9 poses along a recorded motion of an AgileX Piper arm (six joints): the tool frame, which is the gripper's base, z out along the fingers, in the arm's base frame.
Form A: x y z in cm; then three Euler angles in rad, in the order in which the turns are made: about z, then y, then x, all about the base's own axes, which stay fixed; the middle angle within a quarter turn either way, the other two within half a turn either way.
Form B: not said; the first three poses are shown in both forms.
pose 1, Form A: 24.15 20.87 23.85 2.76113 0.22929 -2.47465
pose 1, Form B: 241.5 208.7 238.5 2.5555 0.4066 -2.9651
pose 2, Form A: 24.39 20.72 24.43 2.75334 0.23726 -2.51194
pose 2, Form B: 243.9 207.2 244.3 2.5995 0.4102 -2.9464
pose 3, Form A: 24.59 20.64 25.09 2.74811 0.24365 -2.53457
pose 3, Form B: 245.9 206.4 250.9 2.6268 0.4134 -2.9350
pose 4, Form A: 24.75 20.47 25.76 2.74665 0.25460 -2.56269
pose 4, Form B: 247.5 204.7 257.6 2.6595 0.4171 -2.9268
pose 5, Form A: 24.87 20.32 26.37 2.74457 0.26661 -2.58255
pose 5, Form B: 248.7 203.2 263.7 2.6840 0.4236 -2.9216
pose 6, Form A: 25.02 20.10 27.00 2.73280 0.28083 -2.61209
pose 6, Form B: 250.2 201.0 270.0 2.7235 0.4337 -2.9028
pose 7, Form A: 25.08 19.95 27.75 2.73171 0.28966 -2.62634
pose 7, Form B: 250.8 199.5 277.5 2.7413 0.4382 -2.8988
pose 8, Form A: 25.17 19.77 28.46 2.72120 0.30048 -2.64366
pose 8, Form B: 251.7 197.7 284.6 2.7670 0.4471 -2.8842
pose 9, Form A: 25.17 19.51 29.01 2.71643 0.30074 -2.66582
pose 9, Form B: 251.7 195.1 290.1 2.7929 0.4432 -2.8692
